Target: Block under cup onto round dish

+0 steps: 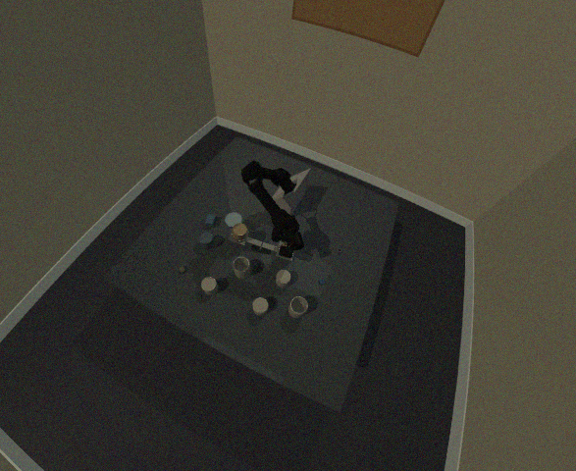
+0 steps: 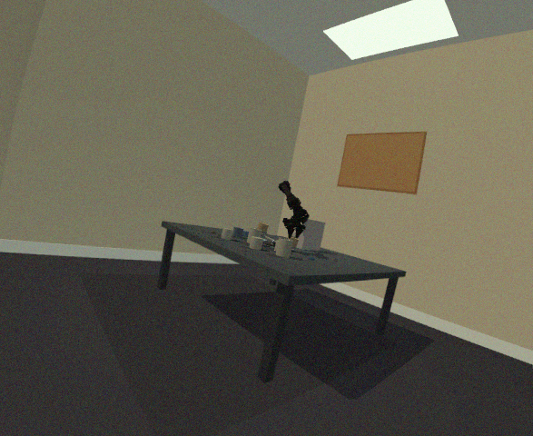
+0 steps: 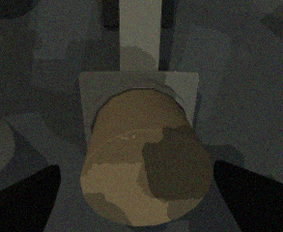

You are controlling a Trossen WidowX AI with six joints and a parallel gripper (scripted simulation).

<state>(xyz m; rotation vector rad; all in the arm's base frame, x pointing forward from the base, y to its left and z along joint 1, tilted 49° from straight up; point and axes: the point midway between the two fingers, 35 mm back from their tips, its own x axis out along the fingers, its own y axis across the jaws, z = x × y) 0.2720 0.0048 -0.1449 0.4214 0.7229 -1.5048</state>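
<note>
The tan cup lies 10 mm behind my gripper tip, 20 mm to the left of it and 20 mm below it. Round my gripper tip: brown block: 320 mm ahead, 440 mm to the right, 70 mm below; pale blue round dish: 70 mm behind, 360 mm to the right, 80 mm below; pale beam: 20 mm ahead, 140 mm to the right, 40 mm below.
</note>
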